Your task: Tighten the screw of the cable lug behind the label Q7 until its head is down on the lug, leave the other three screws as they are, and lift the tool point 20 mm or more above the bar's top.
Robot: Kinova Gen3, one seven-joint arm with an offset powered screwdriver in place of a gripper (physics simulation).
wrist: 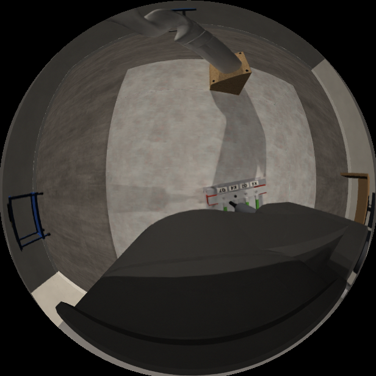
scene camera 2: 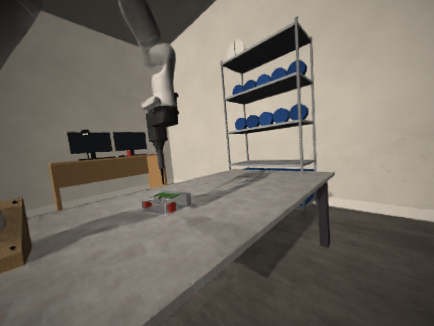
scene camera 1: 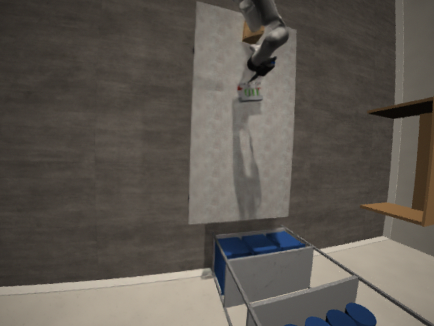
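Seen in the pictures: hand, tool point: (scene camera 2: 163, 184) (scene camera 1: 248, 82); arm's base, link origin: (scene camera 1: 255, 26).
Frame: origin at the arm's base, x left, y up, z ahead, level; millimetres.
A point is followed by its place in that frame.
Note:
The terminal bar (scene camera 1: 251, 99) {x -2, y -50, z 522 mm} (scene camera 2: 184, 200) {x -75, y -72, z 507 mm} (wrist: 211, 191) lies on the table with red end parts and green cables. In the wrist view the label Q7 (wrist: 222, 190) is at its left end, beside the label K4 (wrist: 234, 188) and the label Q2 (wrist: 244, 185). A dark round spot shows behind K4. My screwdriver, in place of a gripper (scene camera 1: 250, 80) {x -57, y 11, z 432 mm} (scene camera 2: 163, 183) {x -57, y 11, z 432 mm} (wrist: 231, 203), points down; in scene camera 2 its tip is apart from the bar and above it. It has no fingers. How far the Q7 screw sits down is too small to tell.
A wooden block (scene camera 1: 252, 34) {x -19, y -14, z 57 mm} (scene camera 2: 15, 235) {x -35, y -30, z 58 mm} (wrist: 227, 89) under the arm's base stands on the table (scene camera 1: 215, 150) {x -261, y -94, z 908 mm} (scene camera 2: 225, 220) {x -315, y -94, z 486 mm} (wrist: 155, 125). A shelf rack (scene camera 2: 299, 100) with blue items stands past the table's end. A desk (scene camera 2: 80, 175) with two monitors stands beyond.

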